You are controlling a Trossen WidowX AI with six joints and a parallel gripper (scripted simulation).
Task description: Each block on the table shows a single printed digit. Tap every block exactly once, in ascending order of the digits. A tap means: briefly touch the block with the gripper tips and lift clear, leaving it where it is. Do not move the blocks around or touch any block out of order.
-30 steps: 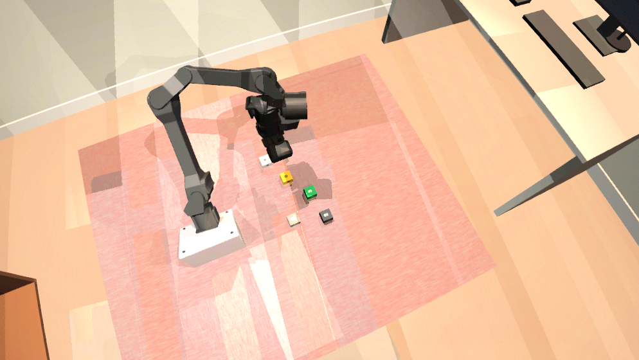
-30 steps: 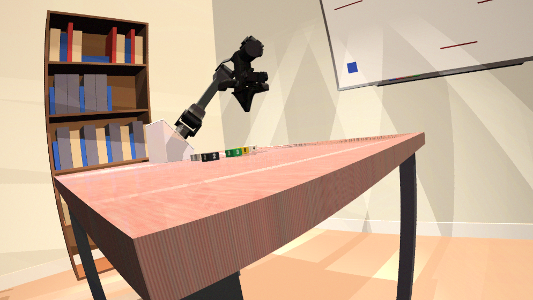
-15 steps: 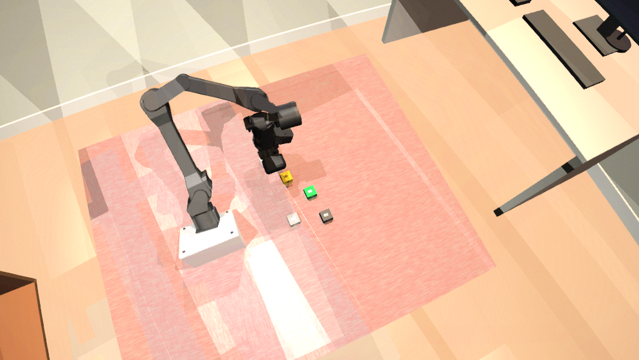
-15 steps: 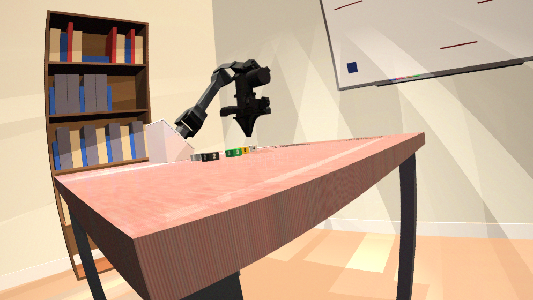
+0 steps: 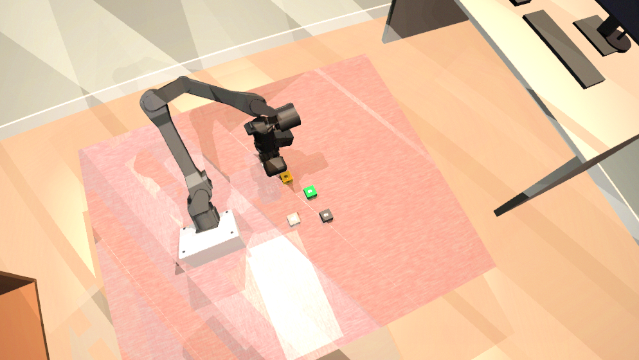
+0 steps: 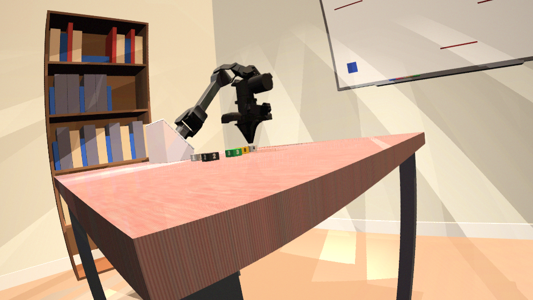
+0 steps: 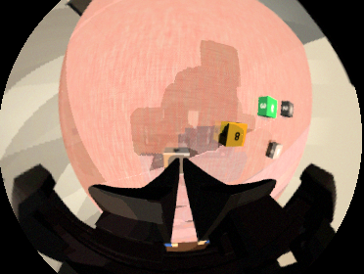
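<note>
Right now my gripper tip is 10 mm past the white block and 20 mm above it. The rest, counted from my gripper tip: green block 100 mm ahead, 140 mm to the right, 20 mm below; then black block 130 mm ahead, 220 mm to the right, 20 mm below; then yellow block 40 mm ahead, 70 mm to the right, 20 mm below.
</note>
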